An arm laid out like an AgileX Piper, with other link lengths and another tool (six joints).
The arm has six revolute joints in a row. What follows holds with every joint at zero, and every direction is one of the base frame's.
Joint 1 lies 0.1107 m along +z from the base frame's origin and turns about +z.
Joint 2 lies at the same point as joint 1 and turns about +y.
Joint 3 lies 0.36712 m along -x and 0.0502 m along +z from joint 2 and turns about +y.
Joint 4 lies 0.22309 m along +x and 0.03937 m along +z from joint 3 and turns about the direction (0.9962, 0, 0.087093).
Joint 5 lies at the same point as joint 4 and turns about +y.
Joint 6 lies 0.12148 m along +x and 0.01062 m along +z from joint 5 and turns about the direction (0.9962, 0, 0.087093).
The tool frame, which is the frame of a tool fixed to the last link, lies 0.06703 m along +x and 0.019 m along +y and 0.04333 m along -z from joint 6; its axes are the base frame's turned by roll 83.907, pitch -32.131 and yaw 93.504 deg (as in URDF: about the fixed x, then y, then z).
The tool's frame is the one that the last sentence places.
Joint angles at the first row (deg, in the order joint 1, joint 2, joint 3, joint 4, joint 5, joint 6):
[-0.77 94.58 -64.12 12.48 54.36 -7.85]
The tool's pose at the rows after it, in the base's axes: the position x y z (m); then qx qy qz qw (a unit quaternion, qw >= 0):
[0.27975, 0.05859, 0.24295, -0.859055, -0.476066, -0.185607, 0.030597]
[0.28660, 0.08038, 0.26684, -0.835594, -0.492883, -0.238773, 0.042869]
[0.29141, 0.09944, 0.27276, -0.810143, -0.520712, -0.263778, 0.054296]
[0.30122, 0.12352, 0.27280, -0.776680, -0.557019, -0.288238, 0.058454]
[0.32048, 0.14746, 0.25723, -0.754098, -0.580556, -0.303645, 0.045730]
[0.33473, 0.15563, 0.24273, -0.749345, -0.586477, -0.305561, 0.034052]
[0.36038, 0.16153, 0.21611, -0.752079, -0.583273, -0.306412, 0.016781]
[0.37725, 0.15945, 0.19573, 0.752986, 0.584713, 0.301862, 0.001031]
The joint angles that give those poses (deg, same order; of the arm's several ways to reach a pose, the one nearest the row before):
[-0.62 90.57 -67.22 16.03 55.70 -8.10]
[1.32 89.17 -70.23 20.90 55.66 -10.79]
[3.82 89.62 -71.41 24.08 54.70 -14.11]
[7.62 91.16 -72.66 26.59 52.12 -17.90]
[11.98 94.42 -72.88 26.75 46.07 -19.51]
[13.53 96.94 -72.88 26.06 42.37 -19.77]
[14.44 101.41 -72.88 25.46 36.60 -19.95]
[14.51 104.48 -72.88 24.04 32.98 -20.14]

